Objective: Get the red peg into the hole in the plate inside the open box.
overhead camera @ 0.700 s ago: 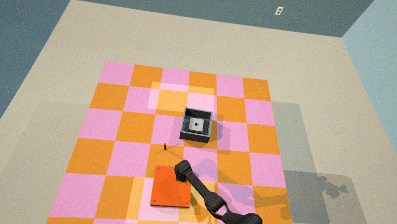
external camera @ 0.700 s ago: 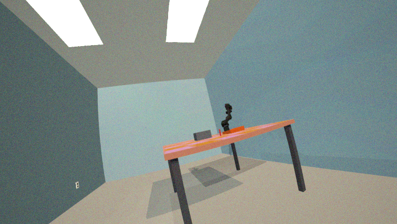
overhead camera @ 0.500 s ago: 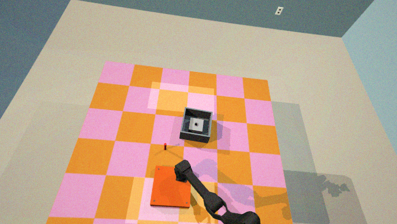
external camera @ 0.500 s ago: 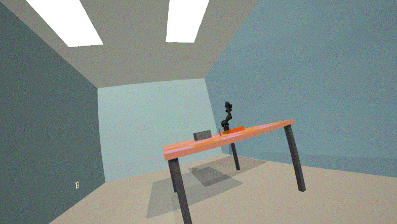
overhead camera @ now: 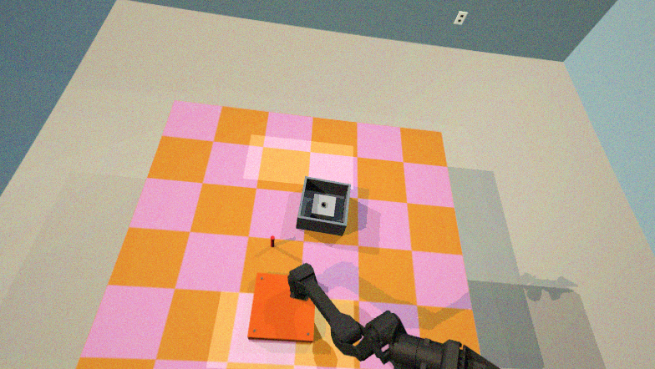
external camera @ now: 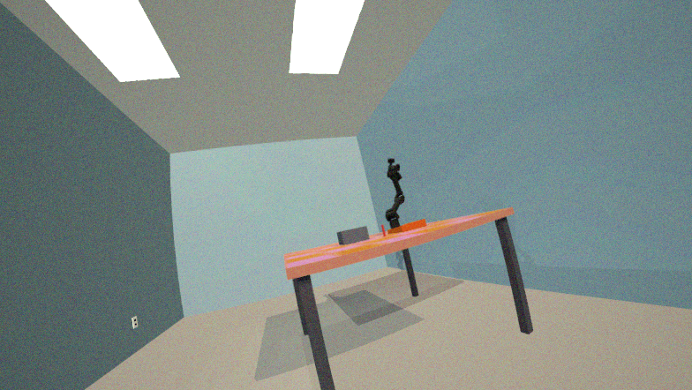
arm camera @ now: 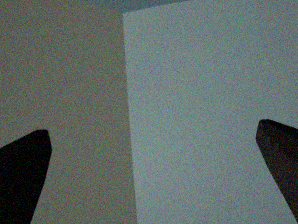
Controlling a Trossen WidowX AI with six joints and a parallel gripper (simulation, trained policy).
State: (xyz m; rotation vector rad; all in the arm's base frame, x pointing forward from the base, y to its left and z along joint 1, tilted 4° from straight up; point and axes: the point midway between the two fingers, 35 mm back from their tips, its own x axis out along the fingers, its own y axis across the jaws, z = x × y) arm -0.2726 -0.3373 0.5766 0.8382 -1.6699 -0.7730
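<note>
Now: the red peg 39 cm ahead of my gripper tip, 52 cm to the left of it and 60 cm below it. Round my gripper tip: light plate 58 cm ahead, 36 cm to the left, 59 cm below; then grey box 58 cm ahead, 36 cm to the left, 61 cm below.
</note>
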